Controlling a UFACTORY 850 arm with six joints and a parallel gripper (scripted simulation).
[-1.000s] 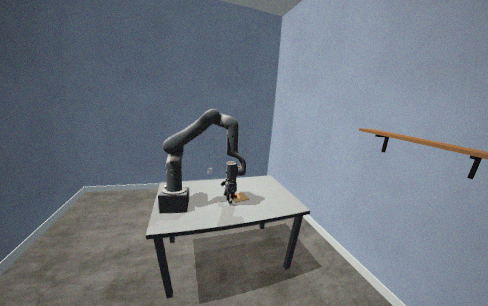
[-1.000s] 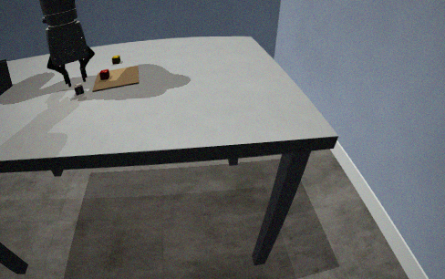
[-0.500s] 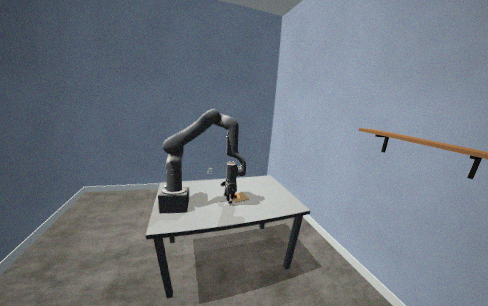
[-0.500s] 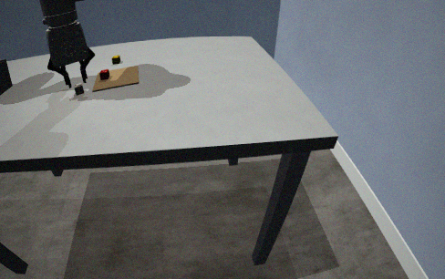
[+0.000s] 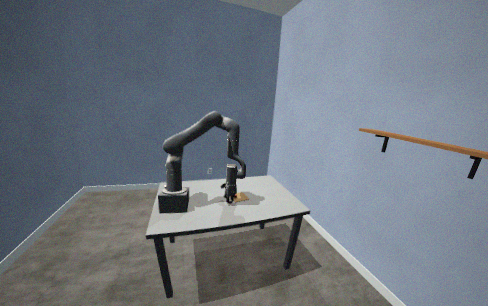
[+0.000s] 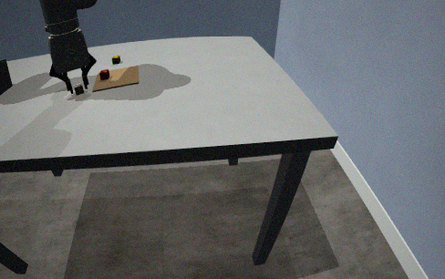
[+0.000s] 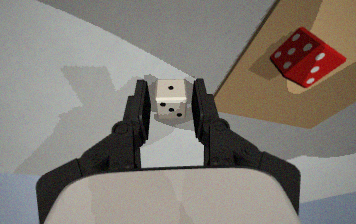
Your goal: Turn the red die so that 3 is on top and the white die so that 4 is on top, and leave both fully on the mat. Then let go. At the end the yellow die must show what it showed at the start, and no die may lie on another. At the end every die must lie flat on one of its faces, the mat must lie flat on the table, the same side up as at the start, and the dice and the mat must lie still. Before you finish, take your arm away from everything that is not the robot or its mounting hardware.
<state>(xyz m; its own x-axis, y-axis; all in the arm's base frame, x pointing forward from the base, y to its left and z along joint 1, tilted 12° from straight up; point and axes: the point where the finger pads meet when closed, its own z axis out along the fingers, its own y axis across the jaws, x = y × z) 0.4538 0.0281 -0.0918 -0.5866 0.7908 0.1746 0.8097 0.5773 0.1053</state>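
Right now my hand is 20 mm above the white die. From my hand the other things lie so: tan mat 90 mm to the left, 90 mm ahead, 30 mm below; red die 80 mm to the left, 50 mm ahead, 10 mm below; yellow die 220 mm to the left, 30 mm ahead, 20 mm below.
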